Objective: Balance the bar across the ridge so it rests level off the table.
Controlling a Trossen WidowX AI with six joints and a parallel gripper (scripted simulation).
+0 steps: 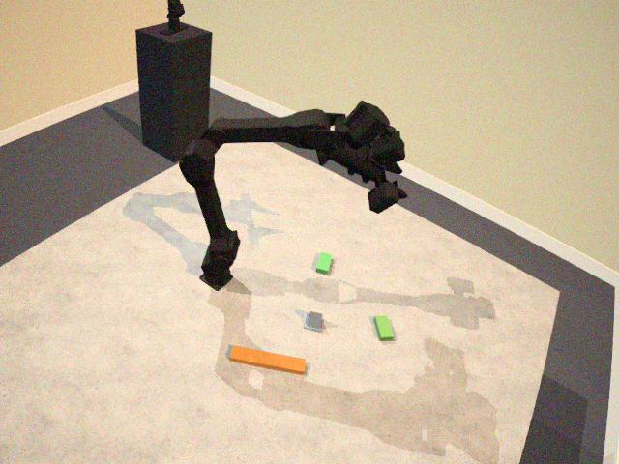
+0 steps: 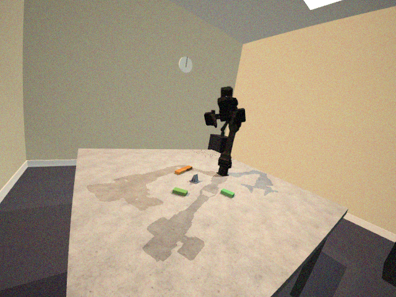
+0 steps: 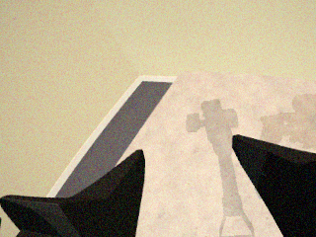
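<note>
Now: gripper tip 350 mm to the left of the orange bar, 340 mm above it and 70 mm past it.
</note>
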